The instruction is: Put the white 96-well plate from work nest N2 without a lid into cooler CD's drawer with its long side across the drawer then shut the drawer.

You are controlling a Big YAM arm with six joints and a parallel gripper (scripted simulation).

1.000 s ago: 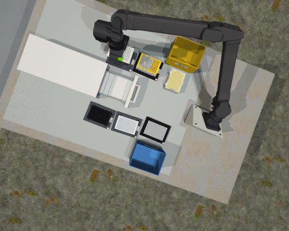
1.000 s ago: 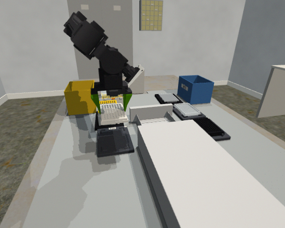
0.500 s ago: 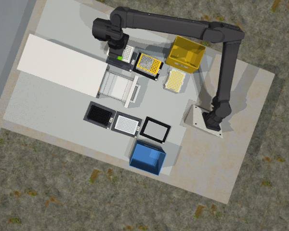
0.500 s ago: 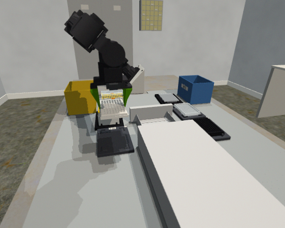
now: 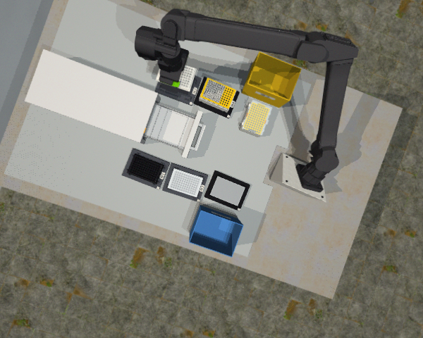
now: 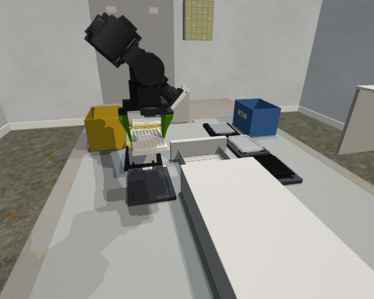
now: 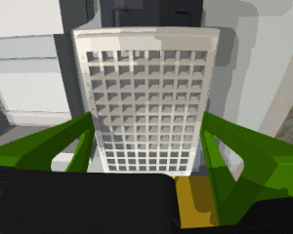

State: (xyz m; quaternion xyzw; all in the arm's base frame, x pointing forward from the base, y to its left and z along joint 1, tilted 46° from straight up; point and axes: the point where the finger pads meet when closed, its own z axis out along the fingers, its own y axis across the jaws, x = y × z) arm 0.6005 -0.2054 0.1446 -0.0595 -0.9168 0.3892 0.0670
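The cooler's drawer lies 2 cm ahead of my hand, 18 cm to the left of it and 12 cm below it. Also, from my hand: white 96-well plate 1 cm below; then cooler CD 14 cm ahead, 16 cm to the left, 11 cm below; then tip box 18 cm behind, 9 cm below.
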